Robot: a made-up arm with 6 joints.
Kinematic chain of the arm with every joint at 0, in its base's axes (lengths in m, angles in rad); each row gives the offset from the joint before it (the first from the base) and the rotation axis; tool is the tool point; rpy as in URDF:
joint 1: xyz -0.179 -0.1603 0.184 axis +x
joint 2: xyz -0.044 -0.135 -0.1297 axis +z
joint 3: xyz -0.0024 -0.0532 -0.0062 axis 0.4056 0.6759 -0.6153
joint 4: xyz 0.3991 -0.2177 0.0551 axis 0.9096 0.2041 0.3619
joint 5: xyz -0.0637 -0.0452 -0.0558 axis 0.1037 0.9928 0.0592
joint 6: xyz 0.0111 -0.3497 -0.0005 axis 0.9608 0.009 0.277
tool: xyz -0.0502 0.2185 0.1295 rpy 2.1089 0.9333 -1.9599
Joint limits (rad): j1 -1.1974..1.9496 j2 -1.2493..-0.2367 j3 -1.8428..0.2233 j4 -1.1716..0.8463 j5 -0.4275..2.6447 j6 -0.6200..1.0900
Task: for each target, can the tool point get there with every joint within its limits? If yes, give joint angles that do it. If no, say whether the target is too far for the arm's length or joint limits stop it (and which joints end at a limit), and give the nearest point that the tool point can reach.
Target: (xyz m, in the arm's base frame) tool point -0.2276 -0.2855 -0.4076
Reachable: yes | joints 1.5441 -0.9621 -0.5365 -0.5425 1.9513 -0.4319
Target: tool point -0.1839 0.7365 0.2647
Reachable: no: joint limits stop it (at a limit: joint 1, joint 2, joint 3, joint 6) | nearest point -0.1521 0.4913 0.3518 | short by 0.262 m
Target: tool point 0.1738 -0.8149 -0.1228
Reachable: yes | joints 1.0316 -0.6390 -0.9931 -0.0149 1.7873 0.8208
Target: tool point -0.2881 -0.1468 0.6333
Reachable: yes | joints -0.5333 -0.8747 -1.0253 -0.6879 0.1797 0.6259
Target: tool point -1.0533 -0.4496 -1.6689
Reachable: no: too far | nearest point -0.6233 -0.3114 -0.7839 | short by 0.994 m
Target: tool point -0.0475 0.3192 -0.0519
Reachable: no: joint limits stop it (at a limit: joint 1, joint 2, joint 3, joint 4, joint 5) | nearest point 0.0132 0.3747 -0.1586 | short by 0.135 m
